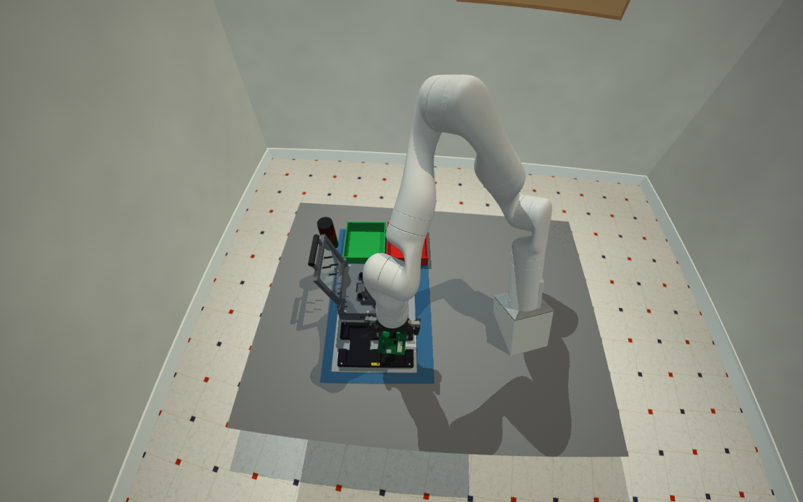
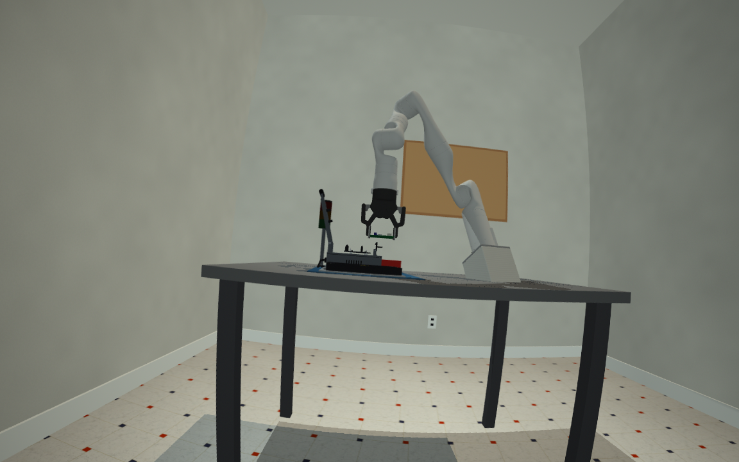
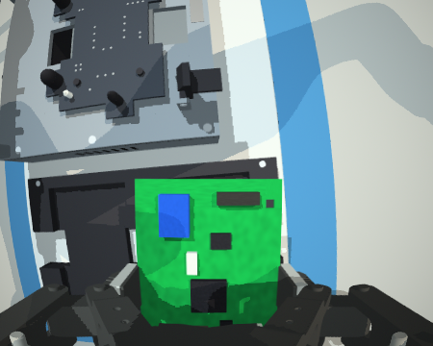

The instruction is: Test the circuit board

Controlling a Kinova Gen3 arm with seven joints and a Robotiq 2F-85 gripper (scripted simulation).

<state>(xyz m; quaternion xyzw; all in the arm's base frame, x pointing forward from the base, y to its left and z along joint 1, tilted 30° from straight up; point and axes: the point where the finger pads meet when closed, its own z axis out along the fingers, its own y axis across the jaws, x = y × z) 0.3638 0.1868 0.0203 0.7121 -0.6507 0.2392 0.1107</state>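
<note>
My hand is right at the green circuit board. Also, from my hand: green bin (35 cm to the right, 15 cm ahead, 11 cm below); then red bin (37 cm to the right, 11 cm below); then tester lid (20 cm ahead, 15 cm to the right, 6 cm above).
</note>
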